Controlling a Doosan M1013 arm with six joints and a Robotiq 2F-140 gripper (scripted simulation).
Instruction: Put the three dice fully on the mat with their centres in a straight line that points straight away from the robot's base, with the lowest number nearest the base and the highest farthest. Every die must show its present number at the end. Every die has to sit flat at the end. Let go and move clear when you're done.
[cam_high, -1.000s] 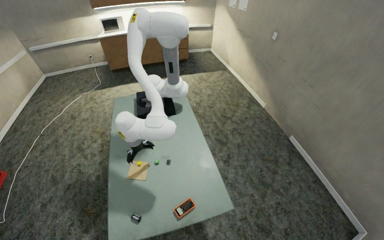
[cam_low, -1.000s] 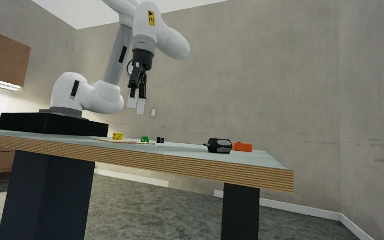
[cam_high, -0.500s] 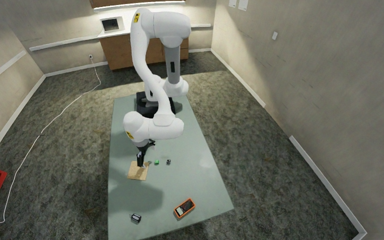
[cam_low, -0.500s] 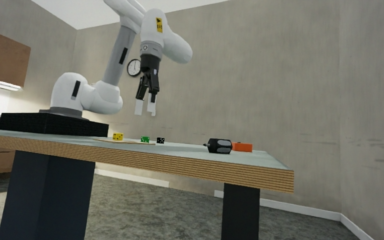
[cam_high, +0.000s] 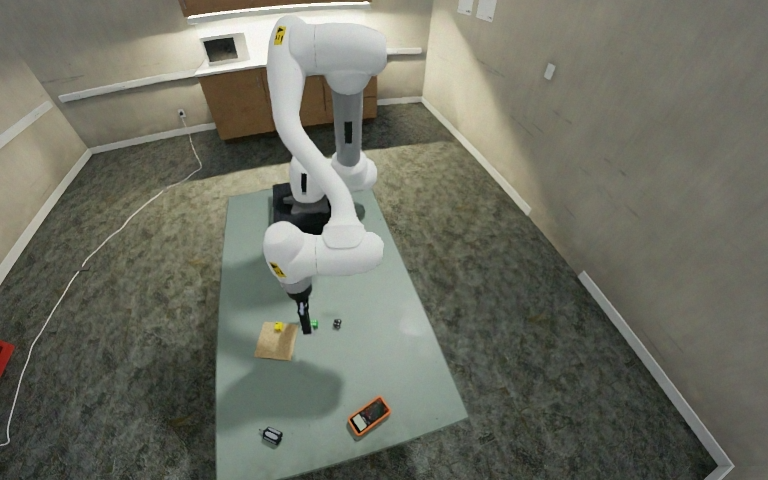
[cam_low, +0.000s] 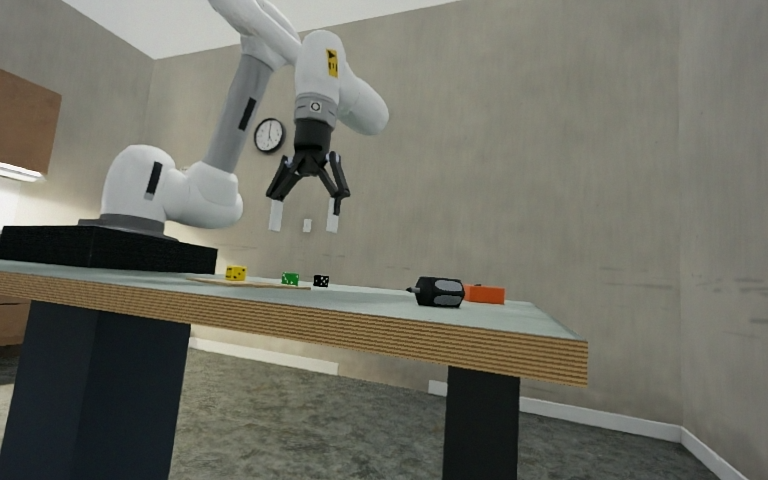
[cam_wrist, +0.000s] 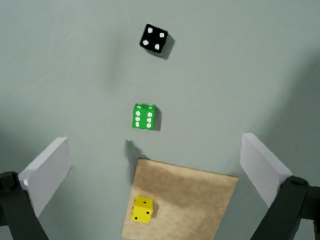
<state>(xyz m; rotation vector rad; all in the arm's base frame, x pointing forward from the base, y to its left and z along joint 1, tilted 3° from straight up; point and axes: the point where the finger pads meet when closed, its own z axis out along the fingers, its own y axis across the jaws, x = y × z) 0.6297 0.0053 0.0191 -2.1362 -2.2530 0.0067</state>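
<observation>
Right now the black die is 9 cm to the left of my hand and 11 cm below it. The rest, counted from my hand: yellow die (2 cm behind, 14 cm to the right, 11 cm below); then green die (1 cm behind, 11 cm below); then tan mat (3 cm ahead, 15 cm to the right, 12 cm below).
</observation>
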